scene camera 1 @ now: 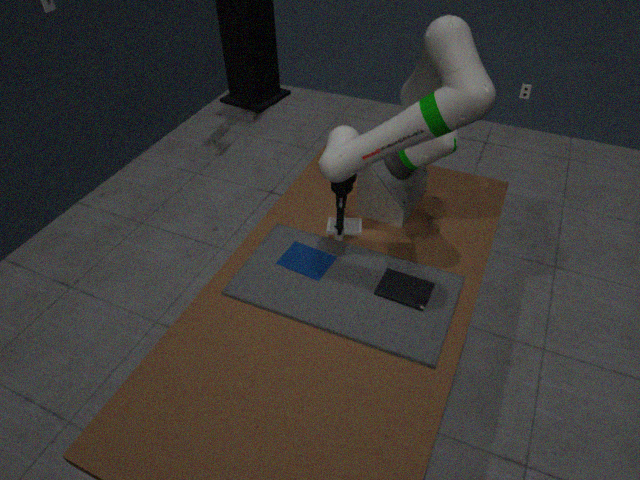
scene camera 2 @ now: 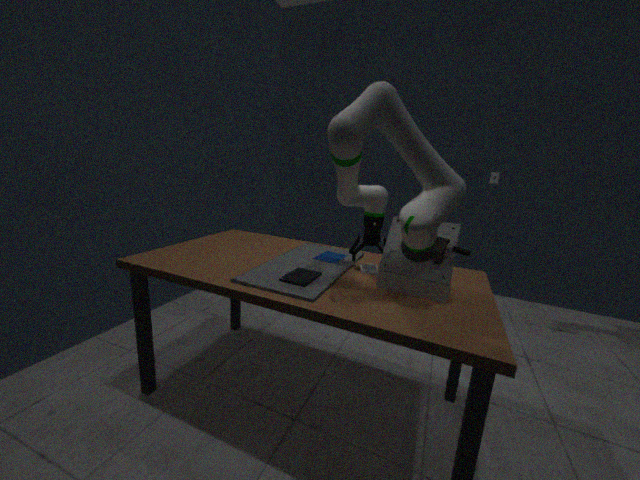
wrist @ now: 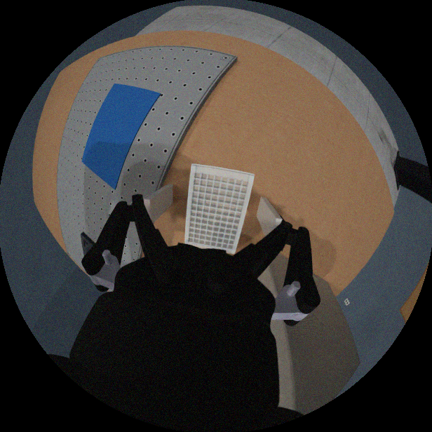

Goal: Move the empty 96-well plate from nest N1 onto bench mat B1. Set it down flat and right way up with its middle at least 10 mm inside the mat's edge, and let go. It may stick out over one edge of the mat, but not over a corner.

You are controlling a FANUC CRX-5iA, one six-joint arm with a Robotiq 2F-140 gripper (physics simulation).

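Where they show: gripper, fingertip midpoint: [scene camera 2: 368, 268]; arm's base at its link origin: [scene camera 1: 396, 161] [scene camera 2: 419, 246].
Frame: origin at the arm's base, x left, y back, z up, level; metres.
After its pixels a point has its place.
Note:
The white 96-well plate [scene camera 1: 352, 226] @[x -0.049, y -0.232, z -0.171 m] [scene camera 2: 368, 268] @[x -0.059, y -0.235, z -0.171 m] [wrist: 218, 207] lies flat, wells up, between the grey board and the robot's base. Nest N1 cannot be told apart from the plate. My gripper [scene camera 1: 339, 233] @[x -0.092, y -0.250, z -0.185 m] [scene camera 2: 368, 254] [wrist: 214, 199] is open and empty, pointing down over the plate. In the wrist view one finger is on each side of the plate's long sides, with a gap on both sides; the plate's near end is close to the gripper's body. The blue mat [scene camera 1: 306, 260] @[x -0.089, y -0.470, z -0.170 m] [scene camera 2: 329, 256] @[x -0.091, y -0.474, z -0.170 m] [wrist: 121, 131], which I take for B1, lies flat on the grey board with nothing on it.
The grey perforated board [scene camera 1: 330, 310] @[x 0.097, y -0.610, z -0.172 m] [scene camera 2: 263, 279] @[x 0.368, y -0.523, z -0.172 m] [wrist: 185, 75] lies on the wooden table [scene camera 1: 268, 392] @[x 0.104, y -0.931, z -0.185 m] [scene camera 2: 206, 253] @[x 0.271, y -1.012, z -0.185 m] [wrist: 300, 125]. A flat black square item [scene camera 1: 404, 288] @[x 0.252, y -0.418, z -0.160 m] [scene camera 2: 300, 276] @[x 0.265, y -0.409, z -0.160 m] sits on its other half. The robot's pale base block [scene camera 1: 387, 198] @[x 0.038, y -0.136, z -0.071 m] [scene camera 2: 413, 279] @[x 0.090, y 0.015, z -0.115 m] stands close behind the plate.

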